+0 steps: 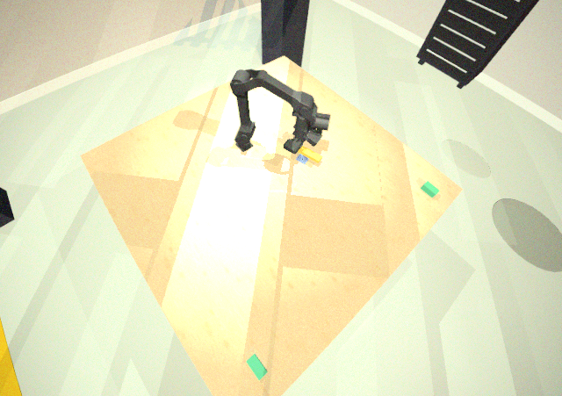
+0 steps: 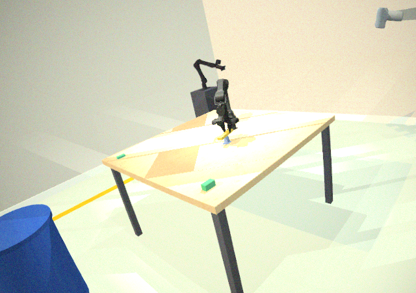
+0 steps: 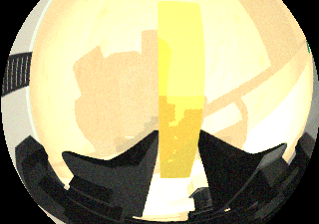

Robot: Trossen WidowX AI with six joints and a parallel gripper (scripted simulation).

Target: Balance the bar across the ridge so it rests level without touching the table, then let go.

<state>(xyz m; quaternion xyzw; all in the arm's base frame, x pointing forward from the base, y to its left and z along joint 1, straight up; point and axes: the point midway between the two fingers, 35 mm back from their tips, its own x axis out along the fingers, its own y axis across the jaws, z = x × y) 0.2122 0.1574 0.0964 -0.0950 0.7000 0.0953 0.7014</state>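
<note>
My gripper tip is now 3 cm short of the yellow bar and 1 cm to the right of it.
</note>
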